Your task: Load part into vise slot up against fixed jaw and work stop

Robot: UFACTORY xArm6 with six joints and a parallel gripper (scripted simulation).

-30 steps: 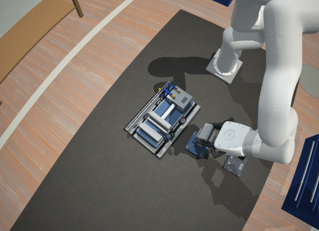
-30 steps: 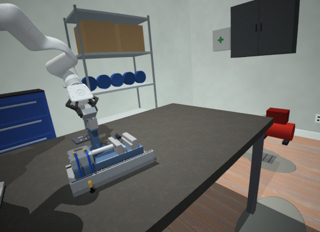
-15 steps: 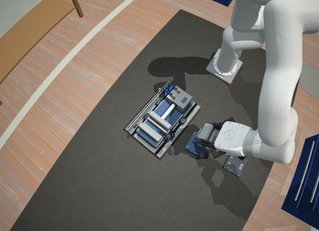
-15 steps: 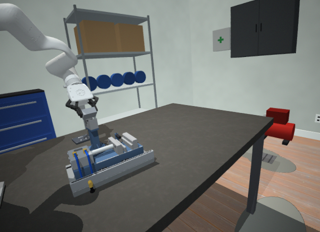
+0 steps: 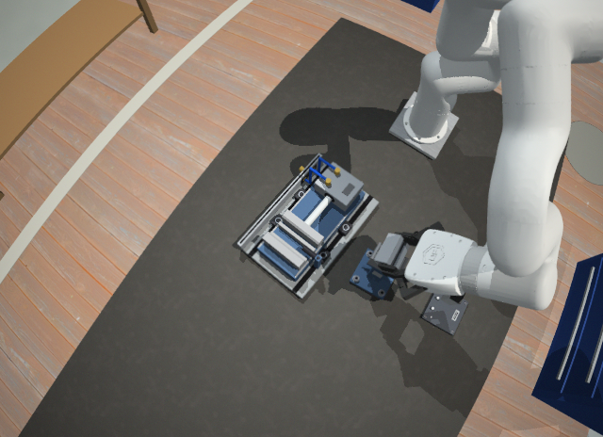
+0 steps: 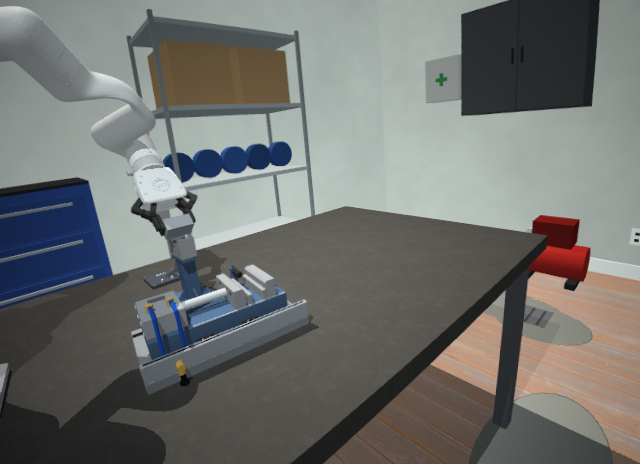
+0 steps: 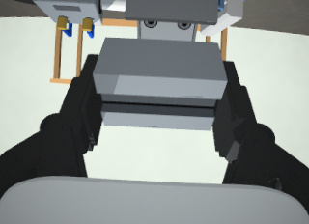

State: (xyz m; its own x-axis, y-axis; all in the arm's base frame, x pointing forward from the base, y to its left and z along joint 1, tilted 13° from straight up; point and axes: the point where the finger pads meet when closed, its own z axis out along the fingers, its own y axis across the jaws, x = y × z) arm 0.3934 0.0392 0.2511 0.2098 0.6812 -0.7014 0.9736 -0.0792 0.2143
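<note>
Right now the part is right at my hand. Round my hand: white cylinder rod (180 mm to the right, 120 mm below, 50 mm behind); then moving jaw (190 mm to the right, 120 mm below); then work stop (160 mm to the right, 100 mm below, 40 mm ahead).
</note>
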